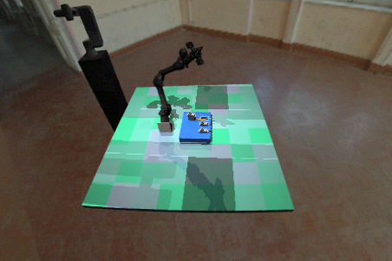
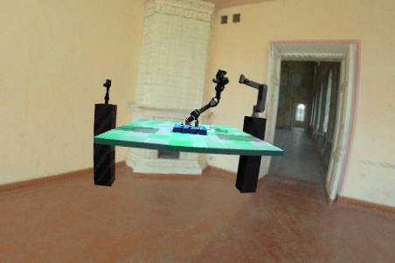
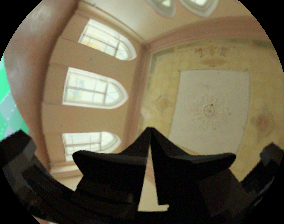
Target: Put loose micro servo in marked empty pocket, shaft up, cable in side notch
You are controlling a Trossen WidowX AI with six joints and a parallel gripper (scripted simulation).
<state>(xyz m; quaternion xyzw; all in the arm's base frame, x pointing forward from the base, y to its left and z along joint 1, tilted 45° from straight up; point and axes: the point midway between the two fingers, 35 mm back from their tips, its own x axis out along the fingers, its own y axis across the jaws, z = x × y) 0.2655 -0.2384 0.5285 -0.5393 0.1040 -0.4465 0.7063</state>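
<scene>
The blue deck lies 130 mm behind my gripper tip, 200 mm to the right of it and 590 mm below it.
</scene>
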